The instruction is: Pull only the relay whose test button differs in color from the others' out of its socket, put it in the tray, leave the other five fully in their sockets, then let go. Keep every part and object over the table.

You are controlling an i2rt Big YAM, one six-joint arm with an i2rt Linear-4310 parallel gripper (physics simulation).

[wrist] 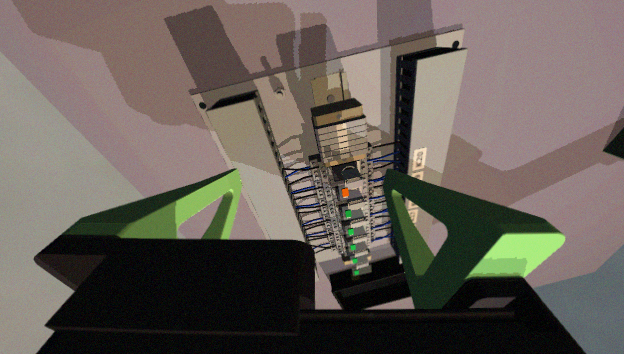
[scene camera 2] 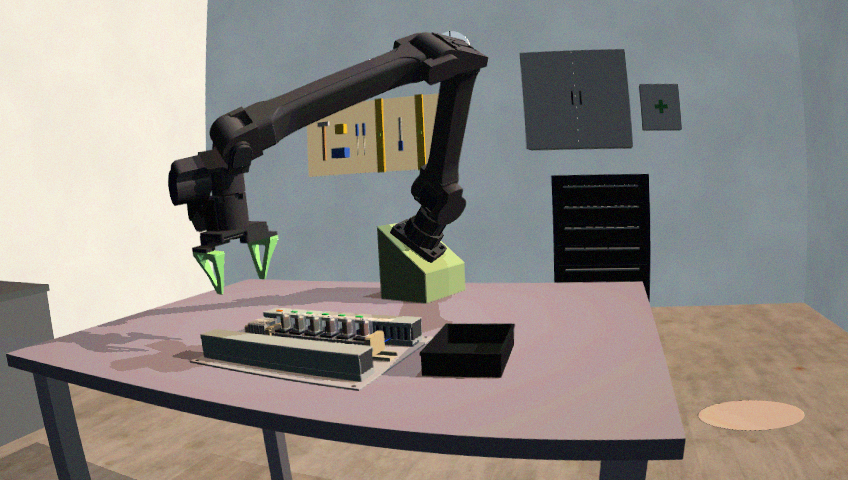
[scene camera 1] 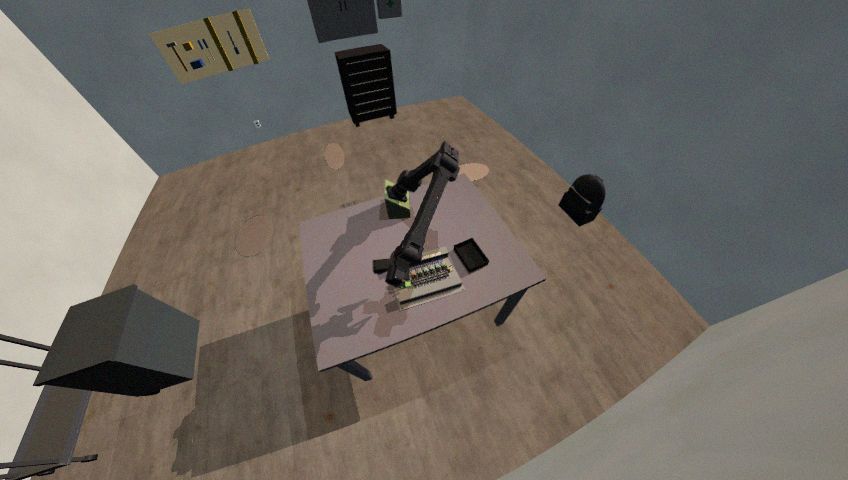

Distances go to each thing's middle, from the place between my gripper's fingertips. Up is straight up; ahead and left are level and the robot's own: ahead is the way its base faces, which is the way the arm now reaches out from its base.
Scene:
The panel [scene camera 2: 380, 367] is 11 cm to the left of my hand, 11 cm below it and 4 cm behind it.

